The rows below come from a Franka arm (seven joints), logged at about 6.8 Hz.
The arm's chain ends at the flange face. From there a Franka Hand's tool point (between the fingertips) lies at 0.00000 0.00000 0.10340 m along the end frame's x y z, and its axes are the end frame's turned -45 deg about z.
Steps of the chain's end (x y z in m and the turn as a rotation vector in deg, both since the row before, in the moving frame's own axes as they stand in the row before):
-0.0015, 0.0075, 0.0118, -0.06, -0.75, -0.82
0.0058, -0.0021, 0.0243, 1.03, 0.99, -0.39
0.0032, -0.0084, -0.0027, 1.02, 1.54, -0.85
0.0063, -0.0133, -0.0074, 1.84, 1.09, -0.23
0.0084, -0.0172, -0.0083, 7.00, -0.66, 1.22
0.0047, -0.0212, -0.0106, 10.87, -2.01, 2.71
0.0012, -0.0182, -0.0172, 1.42, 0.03, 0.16
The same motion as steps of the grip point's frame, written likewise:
-0.0074, 0.0034, 0.0118, 0.49, -0.57, -0.82
0.0082, 0.0026, 0.0243, 0.03, 1.43, -0.39
0.0115, -0.0030, -0.0028, -0.37, 1.81, -0.85
0.0176, -0.0059, -0.0075, 0.53, 2.07, -0.23
0.0263, -0.0159, -0.0091, 5.42, 4.48, 1.22
0.0299, -0.0277, -0.0125, 9.11, 6.26, 2.71
0.0156, -0.0138, -0.0172, 0.98, 1.03, 0.16

